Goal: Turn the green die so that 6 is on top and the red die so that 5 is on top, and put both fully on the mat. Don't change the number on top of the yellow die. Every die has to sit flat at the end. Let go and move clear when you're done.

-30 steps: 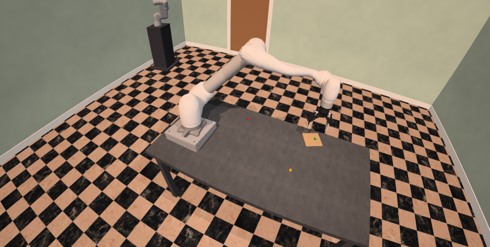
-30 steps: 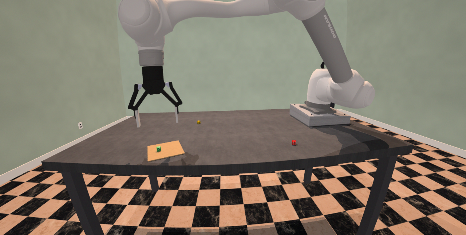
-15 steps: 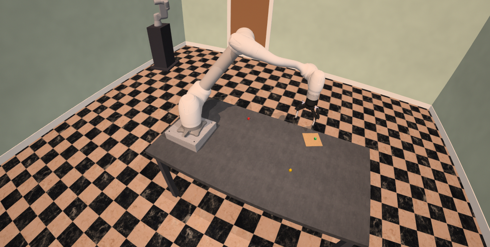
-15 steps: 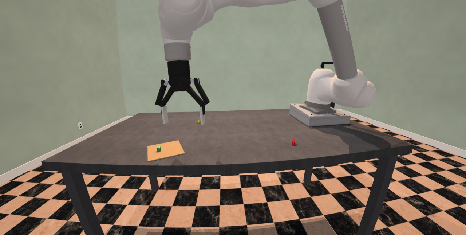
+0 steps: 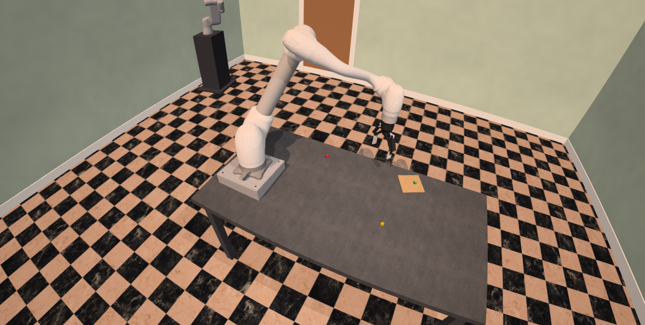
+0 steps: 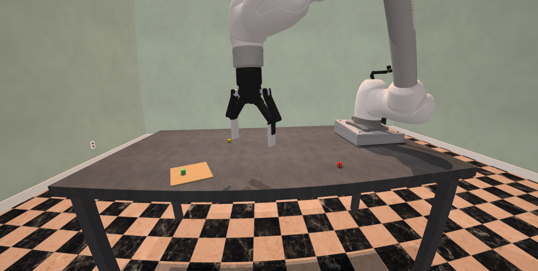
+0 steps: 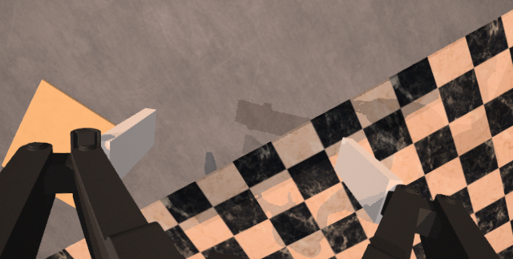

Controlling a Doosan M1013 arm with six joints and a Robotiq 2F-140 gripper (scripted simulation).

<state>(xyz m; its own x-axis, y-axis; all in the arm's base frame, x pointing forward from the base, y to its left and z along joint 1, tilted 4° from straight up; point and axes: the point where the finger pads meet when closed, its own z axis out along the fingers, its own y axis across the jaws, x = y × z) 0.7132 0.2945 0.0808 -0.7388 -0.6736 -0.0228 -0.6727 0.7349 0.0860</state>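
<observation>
Right now my hand is 330 mm past the red die, 10 mm to the left of it and 140 mm above it. Also, from my hand: yellow die: 70 mm ahead, 440 mm to the right, 140 mm below; orange mat: 220 mm ahead, 100 mm to the right, 140 mm below; green die: 250 mm ahead, 90 mm to the right, 130 mm below.
</observation>
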